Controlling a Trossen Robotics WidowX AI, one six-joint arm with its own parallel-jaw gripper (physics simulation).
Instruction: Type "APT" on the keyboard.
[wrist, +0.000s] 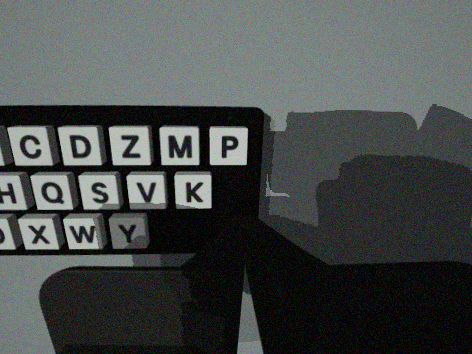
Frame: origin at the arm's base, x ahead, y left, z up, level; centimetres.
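Seen in the pictures: gripper, between the fingertips: (243, 225).
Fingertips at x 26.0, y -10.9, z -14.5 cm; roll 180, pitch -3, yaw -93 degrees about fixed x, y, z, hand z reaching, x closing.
Offsets run from my fingertips to a thing's top centre. Level surfaces: height alone.
A black keyboard @[dx +2.0, dy +9.1, dz -0.1 cm] (200, 116) with white letter keys spans the left half of the wrist view. The P key @[dx +3.4, dy +0.5, dz -0.1 cm] (229, 146) is at the right end of its top row, beside the M key @[dx +3.5, dy +2.3, dz -0.1 cm] (179, 145). Keys A and T do not show in the view; the keyboard's left part is cut off by the frame's edge. My gripper (243, 225) is shut and empty. Its dark fingertips meet over the keyboard's lower right corner, below and slightly right of the P key and right of the Y key @[dx -0.1, dy +4.9, dz -0.1 cm] (129, 231). Whether the tips touch the keyboard cannot be told.
The K key @[dx +1.6, dy +2.0, dz -0.1 cm] (193, 190) and V key @[dx +1.7, dy +3.9, dz -0.1 cm] (146, 190) are in the middle row, up and left of the fingertips. A grey table top @[dz -1.7 cm] (235, 50) extends behind the keyboard. Dark shadows lie to the keyboard's right and partly over the lower keys.
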